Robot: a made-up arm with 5 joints. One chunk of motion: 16 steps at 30 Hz.
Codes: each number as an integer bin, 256 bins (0 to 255) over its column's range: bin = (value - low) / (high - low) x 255, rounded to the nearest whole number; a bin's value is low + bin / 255 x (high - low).
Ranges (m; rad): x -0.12..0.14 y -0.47..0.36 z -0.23..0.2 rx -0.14..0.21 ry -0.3..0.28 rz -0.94..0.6
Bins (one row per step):
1: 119 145 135 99 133 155
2: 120 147 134 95 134 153
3: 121 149 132 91 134 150
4: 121 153 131 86 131 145
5: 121 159 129 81 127 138
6: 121 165 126 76 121 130
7: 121 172 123 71 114 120
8: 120 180 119 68 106 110
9: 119 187 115 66 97 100
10: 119 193 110 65 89 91
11: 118 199 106 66 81 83
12: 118 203 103 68 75 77
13: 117 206 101 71 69 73
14: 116 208 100 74 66 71
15: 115 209 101 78 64 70
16: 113 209 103 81 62 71
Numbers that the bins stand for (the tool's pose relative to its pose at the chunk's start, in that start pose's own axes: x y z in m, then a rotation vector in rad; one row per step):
1: 0.0013 0.0020 -0.0024 -0.0041 0.0025 -0.0039
2: 0.0024 0.0085 -0.0040 -0.0096 0.0048 -0.0160
3: 0.0034 0.0150 -0.0074 -0.0151 0.0048 -0.0341
4: 0.0034 0.0280 -0.0091 -0.0220 -0.0020 -0.0643
5: 0.0034 0.0475 -0.0125 -0.0288 -0.0111 -0.1066
6: 0.0034 0.0671 -0.0175 -0.0357 -0.0248 -0.1549
7: 0.0034 0.0898 -0.0226 -0.0425 -0.0407 -0.2153
8: 0.0024 0.1159 -0.0293 -0.0467 -0.0589 -0.2757
9: 0.0013 0.1387 -0.0361 -0.0494 -0.0794 -0.3361
10: 0.0013 0.1582 -0.0445 -0.0508 -0.0976 -0.3904
11: 0.0003 0.1777 -0.0513 -0.0494 -0.1158 -0.4387
12: 0.0003 0.1907 -0.0563 -0.0467 -0.1294 -0.4750
13: -0.0007 0.2005 -0.0597 -0.0425 -0.1431 -0.4991
14: -0.0017 0.2070 -0.0614 -0.0384 -0.1499 -0.5112
15: -0.0027 0.2103 -0.0597 -0.0329 -0.1544 -0.5173
16: -0.0048 0.2103 -0.0563 -0.0288 -0.1590 -0.5112

